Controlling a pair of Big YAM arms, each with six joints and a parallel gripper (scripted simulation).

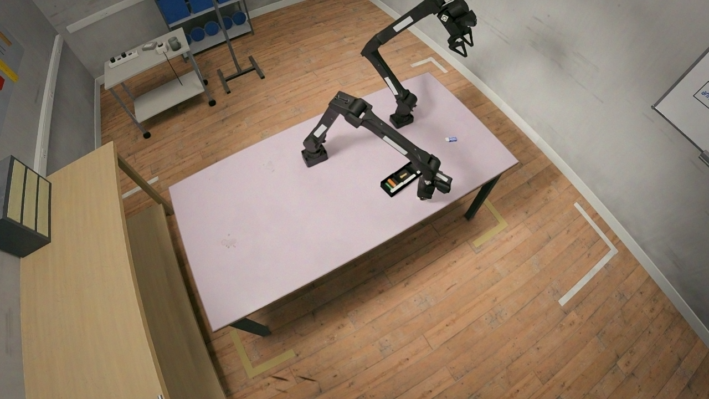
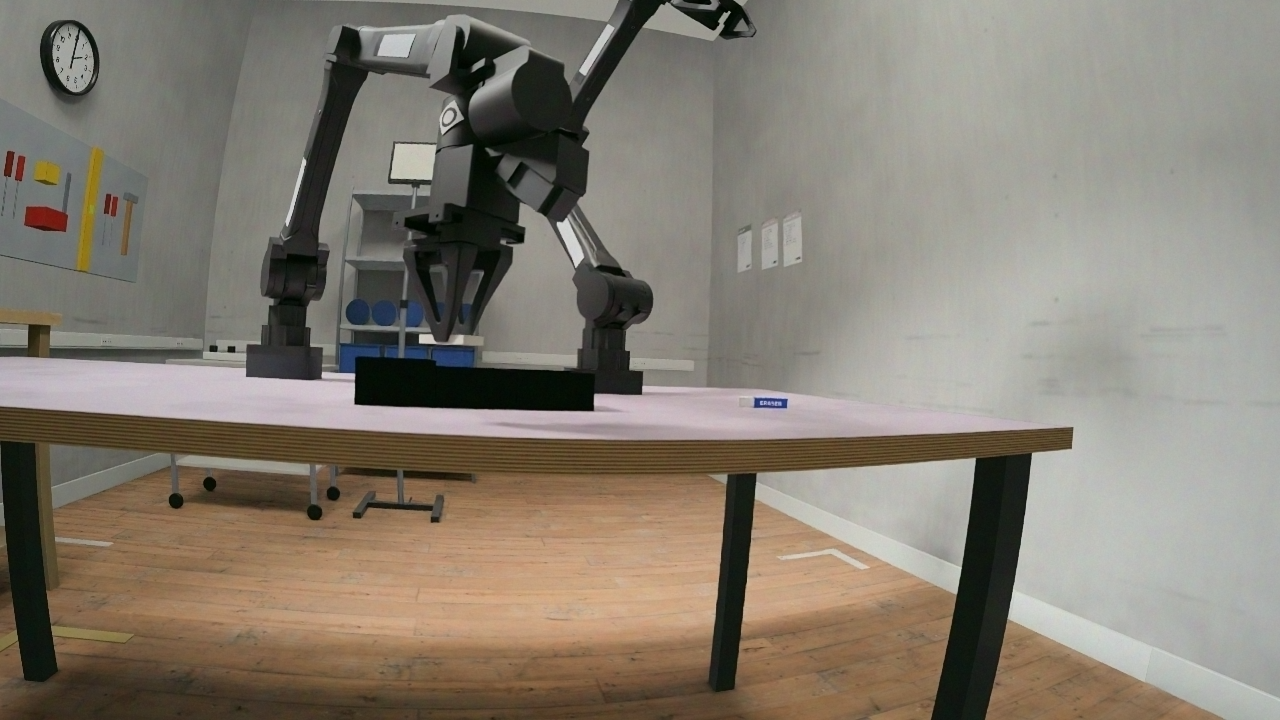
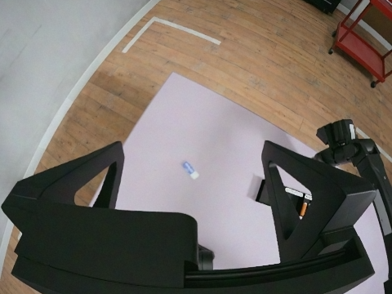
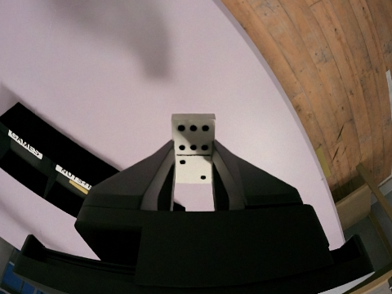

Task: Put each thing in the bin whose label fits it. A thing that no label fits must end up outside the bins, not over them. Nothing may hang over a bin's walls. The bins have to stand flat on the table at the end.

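The white die is right at my right hand. From my right hand the other things lie so: eraser: 250 mm behind, 380 mm to the left, 60 mm below; then orange battery: 160 mm behind, 60 mm to the right, 60 mm below; then brass bolt: 170 mm behind, 10 mm to the left, 60 mm below.
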